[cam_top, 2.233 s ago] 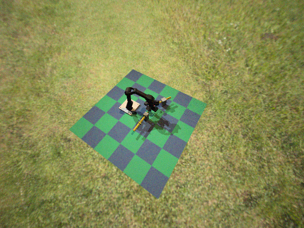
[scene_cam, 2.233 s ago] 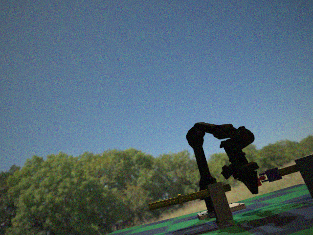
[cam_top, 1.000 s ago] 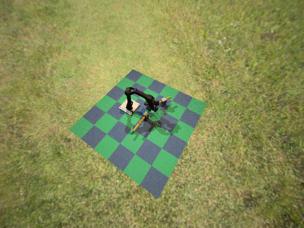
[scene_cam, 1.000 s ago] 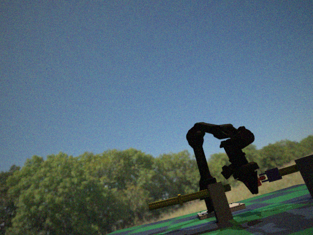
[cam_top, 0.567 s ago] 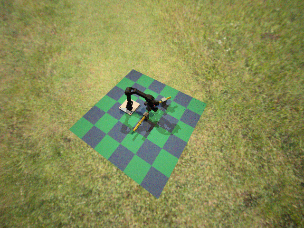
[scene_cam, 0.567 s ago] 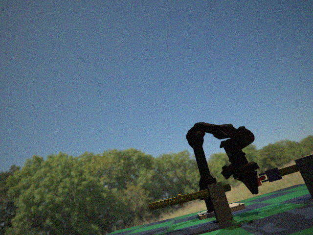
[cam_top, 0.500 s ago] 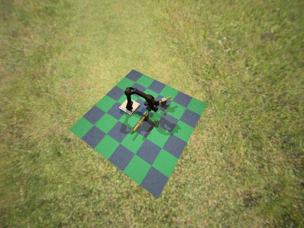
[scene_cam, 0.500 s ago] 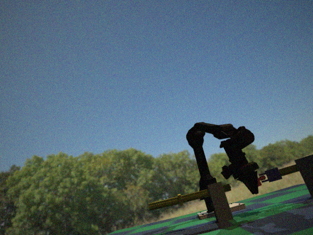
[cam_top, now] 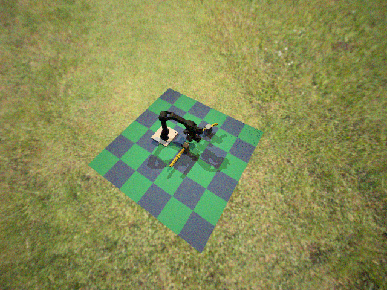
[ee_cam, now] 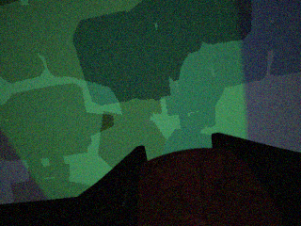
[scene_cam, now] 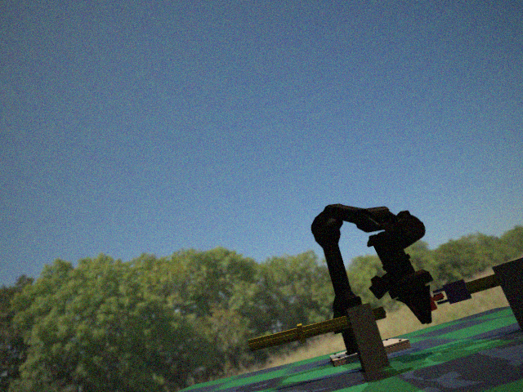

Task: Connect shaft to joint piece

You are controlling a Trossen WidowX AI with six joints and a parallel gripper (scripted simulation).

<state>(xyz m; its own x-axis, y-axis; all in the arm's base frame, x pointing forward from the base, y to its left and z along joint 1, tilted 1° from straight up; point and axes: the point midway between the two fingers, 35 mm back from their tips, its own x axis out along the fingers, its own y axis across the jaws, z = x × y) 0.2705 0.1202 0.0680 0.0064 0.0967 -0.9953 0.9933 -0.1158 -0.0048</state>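
The red square joint piece is 40 mm above my gripper tip and 10 mm to the left of it.
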